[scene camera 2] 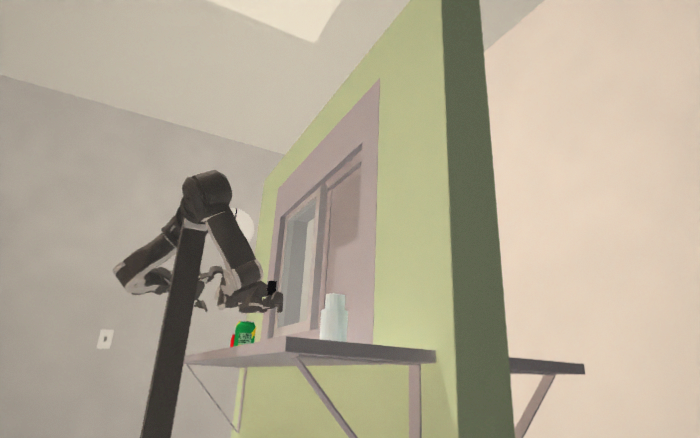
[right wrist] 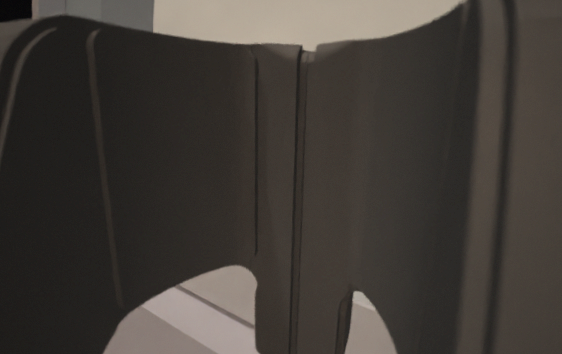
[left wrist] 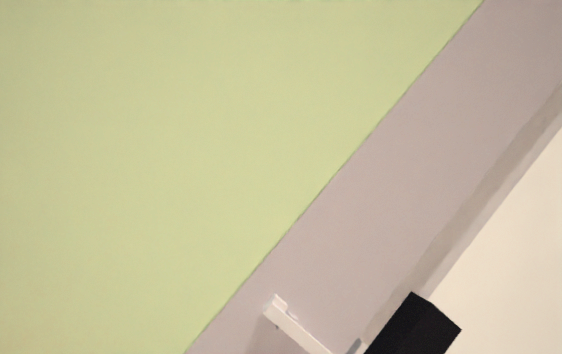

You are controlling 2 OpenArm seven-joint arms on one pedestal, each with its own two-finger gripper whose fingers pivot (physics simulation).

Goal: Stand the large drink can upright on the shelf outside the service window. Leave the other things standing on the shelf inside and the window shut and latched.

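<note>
In scene camera 2, a green drink can with yellow marks [scene camera 2: 245,333] stands upright on the near shelf [scene camera 2: 361,351], partly hiding a red can [scene camera 2: 232,340]. A pale bottle-shaped thing [scene camera 2: 333,319] stands to their right. The other shelf [scene camera 2: 547,365] shows beyond the wall. My right gripper [scene camera 2: 279,302] [right wrist: 300,65] is shut and empty, beside the window frame and above the cans. The window [scene camera 2: 301,268] is beside it; I cannot tell whether it is fully shut. A black block [scene camera 2: 272,287] [left wrist: 415,325] is at the window's edge. My left gripper [scene camera 2: 208,290] is open and empty, left of the window.
A green wall [scene camera 2: 412,206] [left wrist: 175,150] surrounds the mauve window surround [scene camera 2: 356,123] [left wrist: 380,190]. A pale latch-like bar [left wrist: 295,322] sticks out near the black block in the left wrist view. The dark pedestal [scene camera 2: 175,320] stands left of the near shelf.
</note>
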